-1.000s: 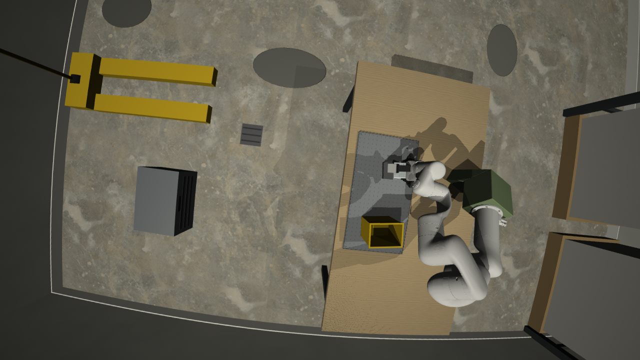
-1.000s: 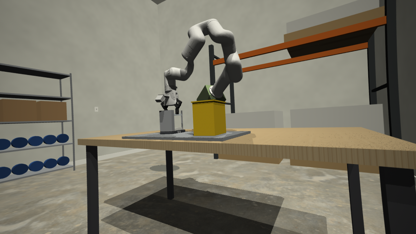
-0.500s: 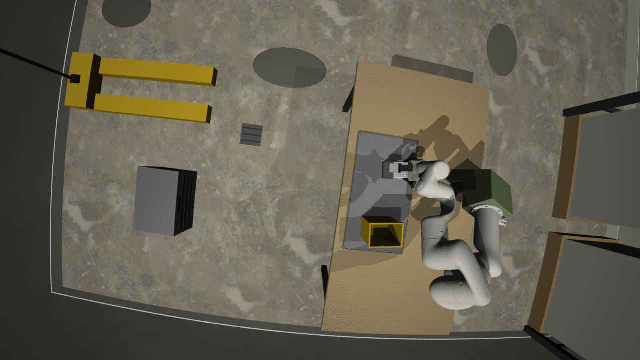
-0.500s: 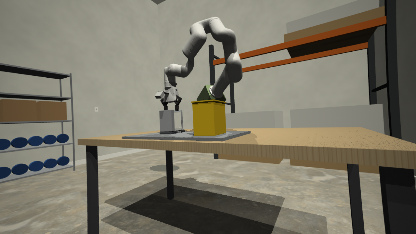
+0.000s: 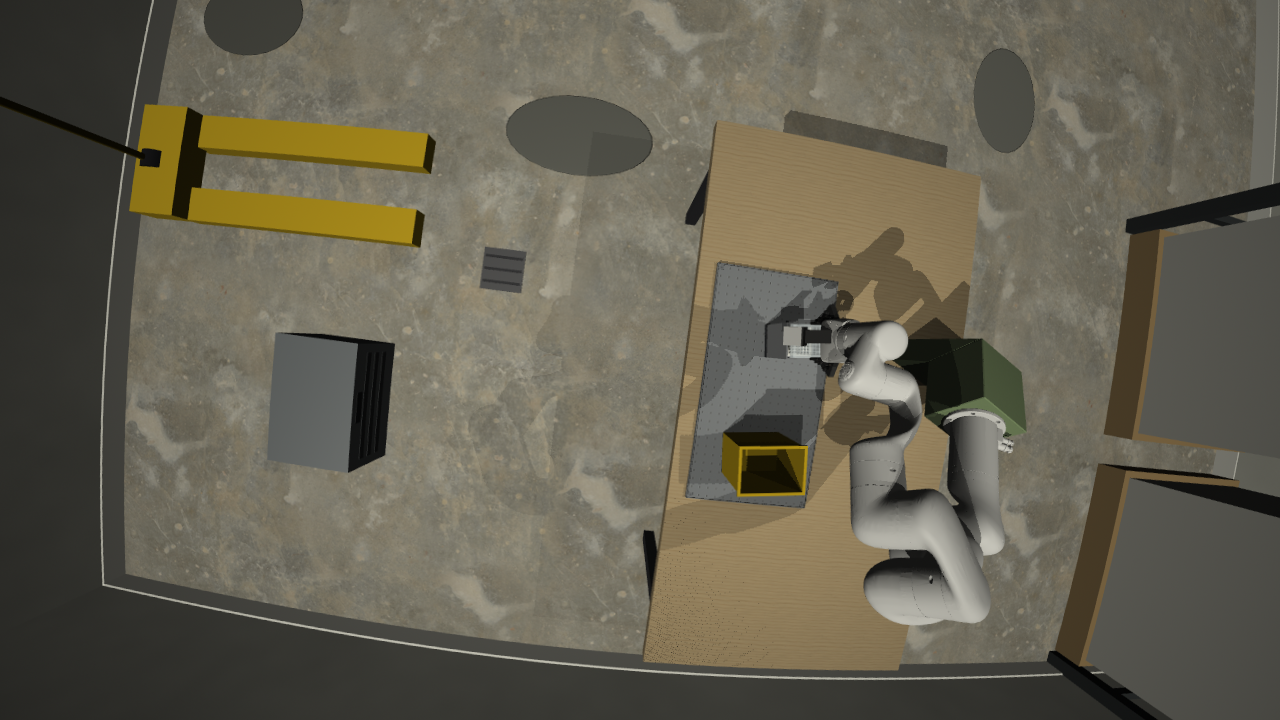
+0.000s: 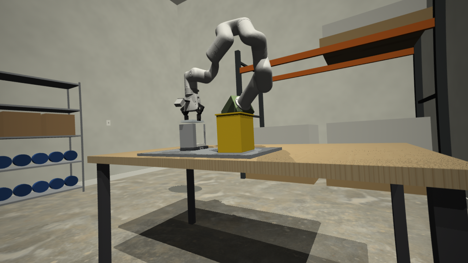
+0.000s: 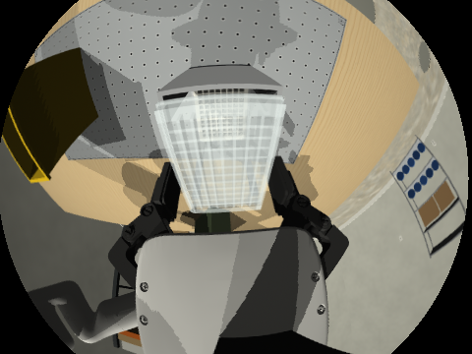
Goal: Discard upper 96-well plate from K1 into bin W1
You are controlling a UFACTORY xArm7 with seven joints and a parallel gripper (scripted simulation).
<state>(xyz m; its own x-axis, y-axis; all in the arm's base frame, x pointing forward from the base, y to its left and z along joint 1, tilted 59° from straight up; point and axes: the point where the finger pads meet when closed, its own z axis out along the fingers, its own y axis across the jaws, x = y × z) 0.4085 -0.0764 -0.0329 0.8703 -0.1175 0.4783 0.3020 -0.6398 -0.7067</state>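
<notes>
Right now the yellow plastics bin W1 is 350 mm to the left of my hand, 90 mm below it and 10 mm behind it.
</notes>
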